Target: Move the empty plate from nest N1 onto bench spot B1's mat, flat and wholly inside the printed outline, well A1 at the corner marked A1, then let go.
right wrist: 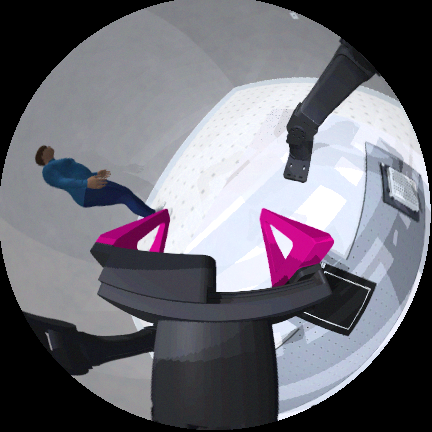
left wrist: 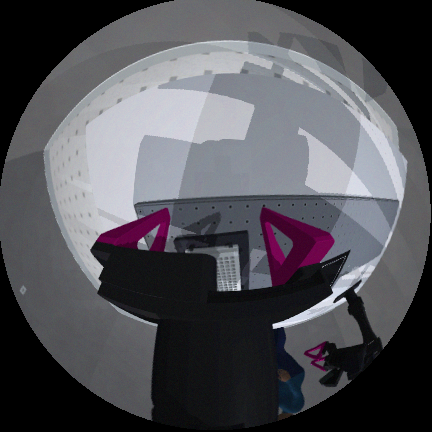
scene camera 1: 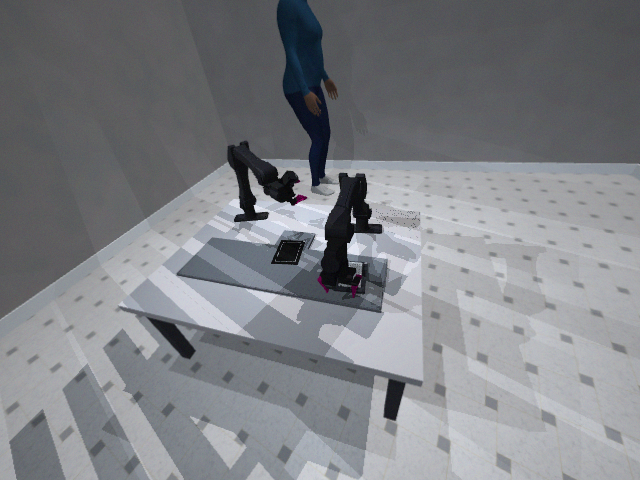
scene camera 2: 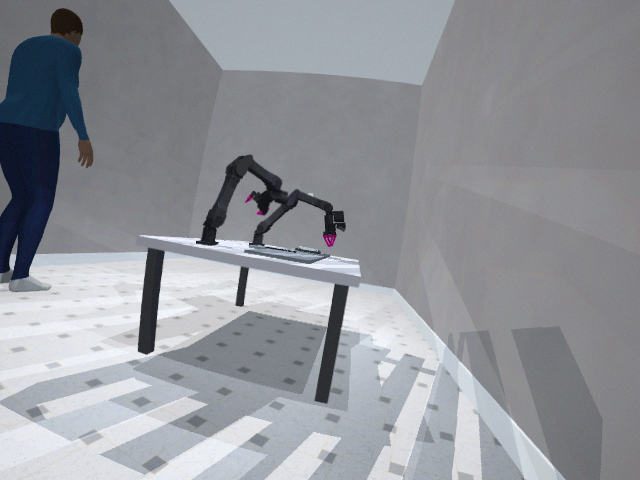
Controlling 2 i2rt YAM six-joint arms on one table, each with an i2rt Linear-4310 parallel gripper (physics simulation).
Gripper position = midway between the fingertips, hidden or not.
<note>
The left gripper (left wrist: 214,212) is open, with nothing in its grasp. Also in view: a well plate (left wrist: 227,261). The right gripper (right wrist: 214,213) is open, holding nothing. Further things: a black outlined mat (right wrist: 339,312).
The well plate shows as well in the right wrist view (right wrist: 400,186).
</note>
